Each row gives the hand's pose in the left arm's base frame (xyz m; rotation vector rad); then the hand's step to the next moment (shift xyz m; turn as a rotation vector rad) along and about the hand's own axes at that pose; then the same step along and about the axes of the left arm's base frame.
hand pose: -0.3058 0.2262 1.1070 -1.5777 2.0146 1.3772
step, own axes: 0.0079 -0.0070 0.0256 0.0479 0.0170 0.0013
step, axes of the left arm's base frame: -0.0060 0.0150 -0.0225 -0.0337 -0.0297 -0.0239
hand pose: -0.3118 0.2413 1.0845 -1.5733 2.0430 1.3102
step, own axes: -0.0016 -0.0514 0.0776 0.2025 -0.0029 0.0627
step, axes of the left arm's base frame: 0.0211 0.0596 -0.0683 -0.0952 -0.0827 -0.1704
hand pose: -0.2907 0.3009 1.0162 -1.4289 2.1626 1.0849
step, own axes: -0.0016 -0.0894 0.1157 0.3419 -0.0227 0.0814
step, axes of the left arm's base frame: 0.0648 0.0686 -0.1117 -0.1418 -0.1615 -0.2790
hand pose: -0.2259 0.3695 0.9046 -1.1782 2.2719 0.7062
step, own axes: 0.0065 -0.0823 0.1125 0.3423 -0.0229 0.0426
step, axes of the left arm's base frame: 0.0858 0.0270 -0.1067 -0.1487 -0.1865 -0.2502
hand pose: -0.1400 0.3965 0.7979 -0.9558 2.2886 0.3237
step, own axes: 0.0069 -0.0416 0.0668 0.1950 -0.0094 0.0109
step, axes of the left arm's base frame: 0.0563 -0.0037 -0.0553 -0.0934 -0.1096 -0.1323
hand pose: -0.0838 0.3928 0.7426 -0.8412 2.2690 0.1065
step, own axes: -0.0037 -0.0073 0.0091 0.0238 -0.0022 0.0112
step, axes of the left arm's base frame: 0.0117 -0.0010 -0.0033 -0.0049 -0.0112 -0.0234
